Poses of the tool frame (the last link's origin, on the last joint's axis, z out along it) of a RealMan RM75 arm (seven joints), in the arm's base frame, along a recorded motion.
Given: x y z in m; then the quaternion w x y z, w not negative.
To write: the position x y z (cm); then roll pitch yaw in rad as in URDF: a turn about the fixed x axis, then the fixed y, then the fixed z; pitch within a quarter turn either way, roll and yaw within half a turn. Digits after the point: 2 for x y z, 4 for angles.
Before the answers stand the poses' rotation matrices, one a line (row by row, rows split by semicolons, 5 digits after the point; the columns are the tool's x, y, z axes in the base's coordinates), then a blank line. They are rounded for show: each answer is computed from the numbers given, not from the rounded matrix.
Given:
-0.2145, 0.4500, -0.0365, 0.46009, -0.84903, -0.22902, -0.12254
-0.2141, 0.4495, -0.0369, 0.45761, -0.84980, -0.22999, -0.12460
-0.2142, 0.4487, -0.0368, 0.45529, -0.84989, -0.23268, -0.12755
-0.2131, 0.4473, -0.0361, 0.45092, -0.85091, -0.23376, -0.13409
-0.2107, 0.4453, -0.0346, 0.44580, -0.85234, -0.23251, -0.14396
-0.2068, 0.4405, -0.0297, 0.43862, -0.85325, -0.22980, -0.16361
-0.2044, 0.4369, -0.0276, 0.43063, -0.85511, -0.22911, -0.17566
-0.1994, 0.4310, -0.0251, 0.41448, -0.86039, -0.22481, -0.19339
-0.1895, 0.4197, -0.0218, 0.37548, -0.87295, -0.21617, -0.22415
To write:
0.86507 0.50165 -0.00266; 0.27613 -0.47173 0.83739; 0.41882 -0.72513 -0.54660
0.86316 0.50493 0.00128; 0.27686 -0.47539 0.83508; 0.42227 -0.72045 -0.55013
0.85918 0.51164 0.00493; 0.27936 -0.47715 0.83324; 0.42868 -0.71453 -0.55289
0.85475 0.51874 0.01738; 0.27689 -0.48406 0.83007; 0.43901 -0.70469 -0.55738
0.85043 0.52471 0.03810; 0.26800 -0.49441 0.82689; 0.45271 -0.69300 -0.56108
0.84085 0.53568 0.07761; 0.24863 -0.50961 0.82370; 0.48079 -0.67331 -0.56169
0.83330 0.54312 0.10309; 0.24054 -0.52413 0.81696; 0.49774 -0.65598 -0.56740
0.82412 0.54716 0.14642; 0.22654 -0.55534 0.80018; 0.51914 -0.62627 -0.58161
0.80605 0.54574 0.22901; 0.20908 -0.62457 0.75246; 0.55368 -0.55864 -0.61754

-21.45, 45.00, -3.65, -2.2167, -0.4321, 0.3090
-21.41, 44.95, -3.69, -2.2229, -0.4359, 0.3104
-21.42, 44.87, -3.68, -2.2293, -0.4430, 0.3144
-21.31, 44.73, -3.61, -2.2400, -0.4545, 0.3133
-21.07, 44.53, -3.46, -2.2514, -0.4698, 0.3053
-20.68, 44.05, -2.97, -2.2661, -0.5016, 0.2875
-20.44, 43.69, -2.76, -2.2839, -0.5210, 0.2810
-19.94, 43.10, -2.51, -2.3192, -0.5458, 0.2683
-18.95, 41.97, -2.18, -2.4062, -0.5868, 0.2538

